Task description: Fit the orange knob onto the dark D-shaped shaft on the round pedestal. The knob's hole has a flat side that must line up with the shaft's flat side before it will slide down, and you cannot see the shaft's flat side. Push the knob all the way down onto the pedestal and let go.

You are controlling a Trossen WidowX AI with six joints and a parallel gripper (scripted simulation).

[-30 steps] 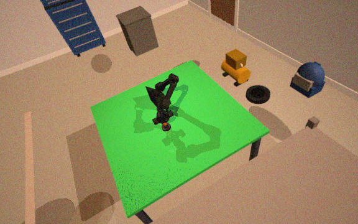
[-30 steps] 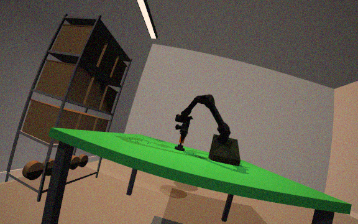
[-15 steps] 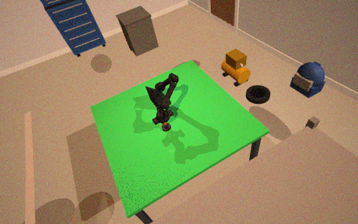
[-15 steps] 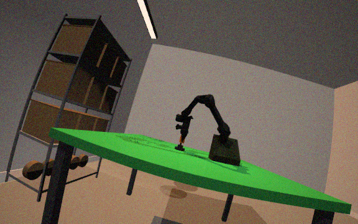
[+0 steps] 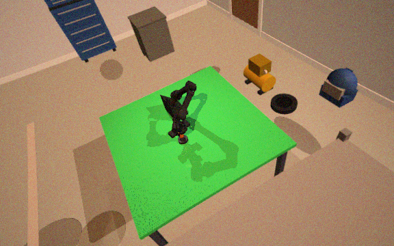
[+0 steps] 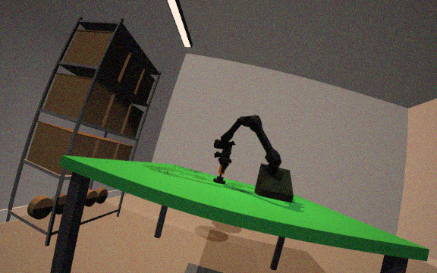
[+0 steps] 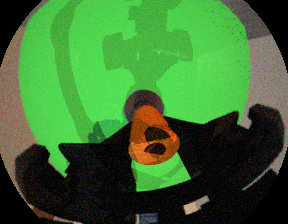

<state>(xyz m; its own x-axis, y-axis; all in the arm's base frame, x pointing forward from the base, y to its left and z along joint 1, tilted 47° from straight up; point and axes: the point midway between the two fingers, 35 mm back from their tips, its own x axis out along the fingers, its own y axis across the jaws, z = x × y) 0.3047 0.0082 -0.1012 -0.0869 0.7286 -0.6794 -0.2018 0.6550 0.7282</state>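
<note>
The orange knob lies 2 cm above my gripper tip. From my gripper tip the other things lie so: short shaft (4 cm below).
</note>
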